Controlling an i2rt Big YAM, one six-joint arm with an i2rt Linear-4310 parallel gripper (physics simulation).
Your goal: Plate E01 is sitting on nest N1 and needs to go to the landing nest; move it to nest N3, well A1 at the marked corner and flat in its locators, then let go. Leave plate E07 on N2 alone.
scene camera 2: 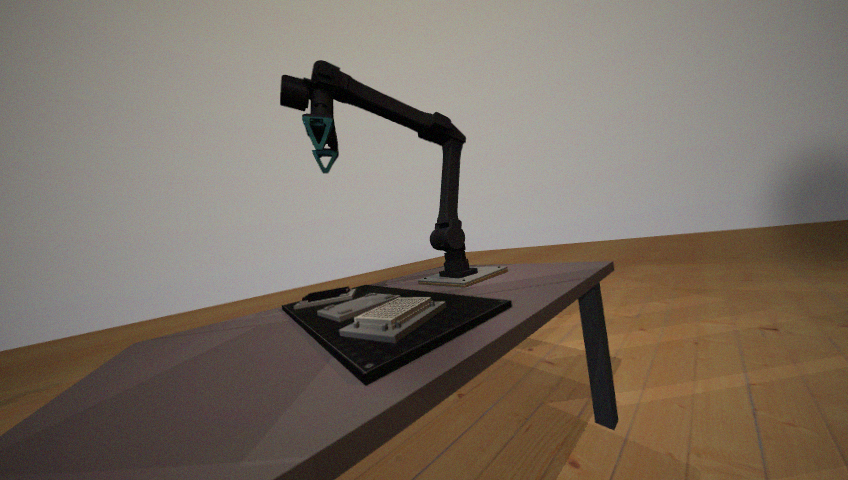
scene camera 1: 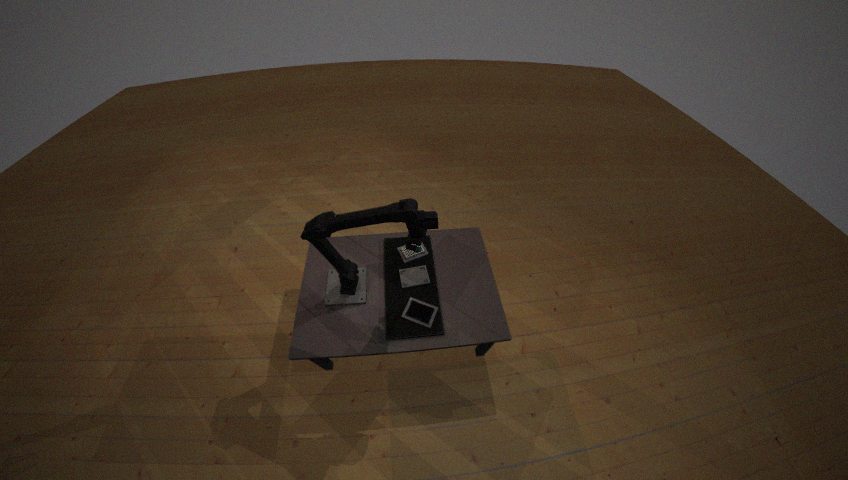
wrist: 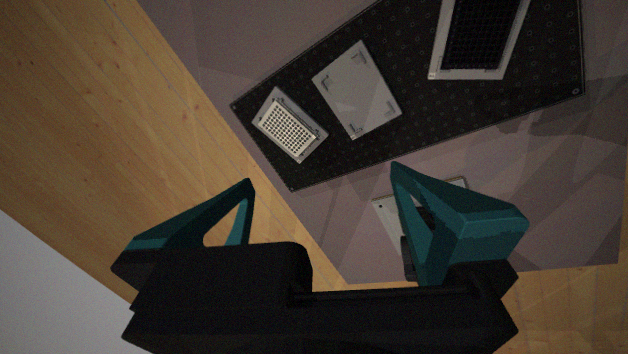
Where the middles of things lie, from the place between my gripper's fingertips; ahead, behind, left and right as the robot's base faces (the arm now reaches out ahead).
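Taking the grey nest plate with pegs [scene camera 2: 353,330] as my reference, I find my hand 360 mm above it, 210 mm to the right of it and 50 mm past it.
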